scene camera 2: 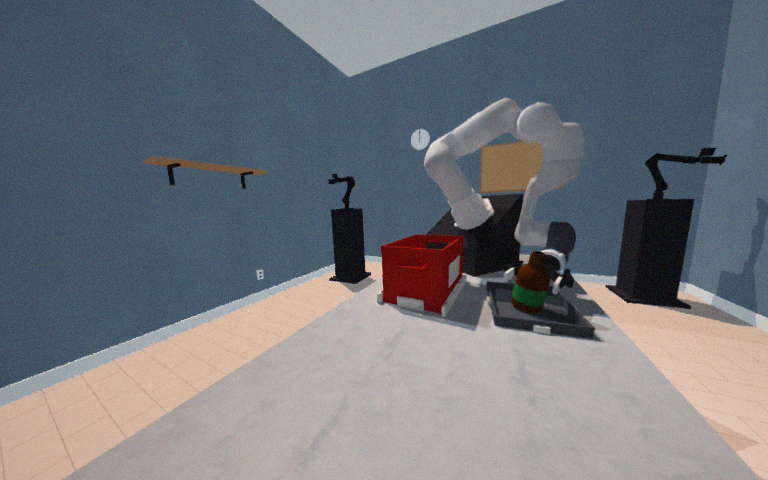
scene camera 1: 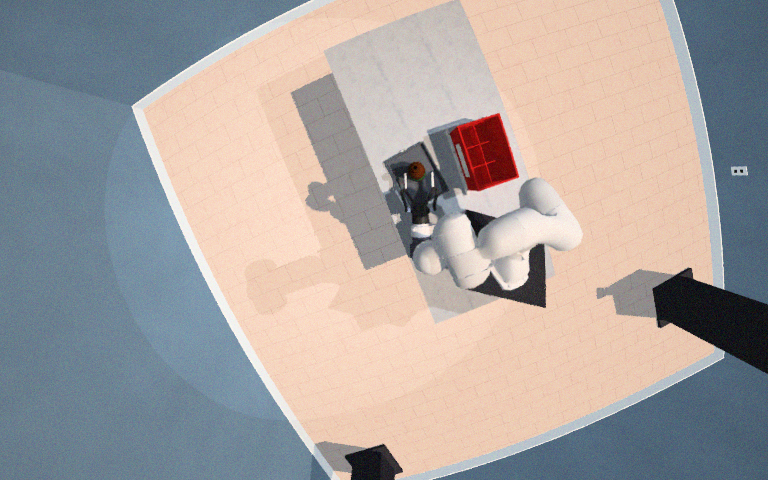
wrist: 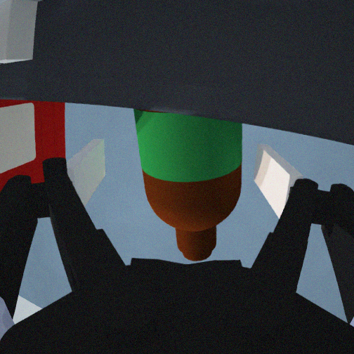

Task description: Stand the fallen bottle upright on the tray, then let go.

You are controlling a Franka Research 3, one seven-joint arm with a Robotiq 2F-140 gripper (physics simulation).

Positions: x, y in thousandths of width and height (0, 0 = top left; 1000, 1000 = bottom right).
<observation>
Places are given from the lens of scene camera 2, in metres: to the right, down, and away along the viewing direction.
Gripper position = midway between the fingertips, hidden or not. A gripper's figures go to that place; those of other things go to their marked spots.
my gripper (scene camera 2: 688, 589): 0.39, 0.12, 0.59
brown bottle (scene camera 2: 693, 586): 0.37, 0.10, 0.55
</observation>
